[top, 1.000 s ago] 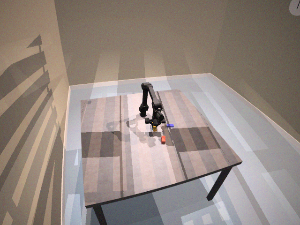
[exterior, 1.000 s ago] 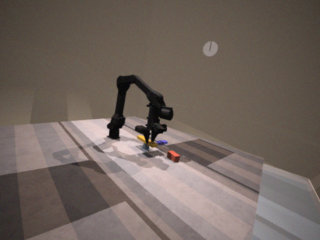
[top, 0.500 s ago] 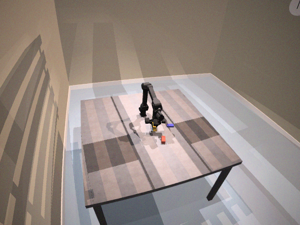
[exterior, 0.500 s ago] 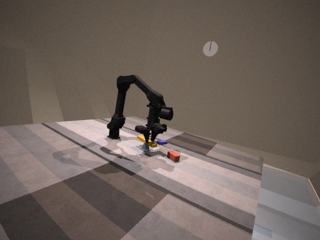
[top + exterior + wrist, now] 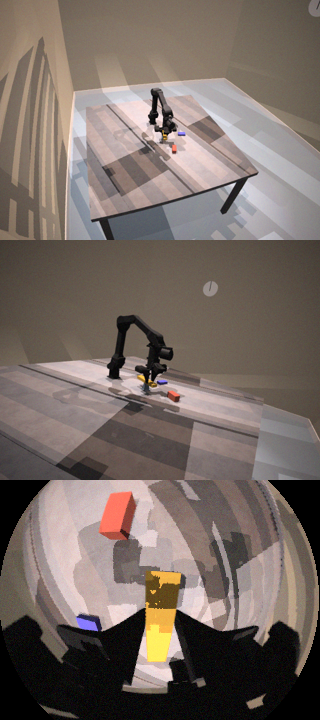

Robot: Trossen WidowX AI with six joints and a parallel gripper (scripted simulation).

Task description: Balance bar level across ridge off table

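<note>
Now: the yellow bar 3 cm behind my gripper tip and 1 cm to the left of it. From my gripper tip the other things lie so: blue flat block: 18 cm to the left, 4 cm below, 3 cm behind; then red block: 14 cm ahead, 4 cm to the left, 3 cm below.
</note>
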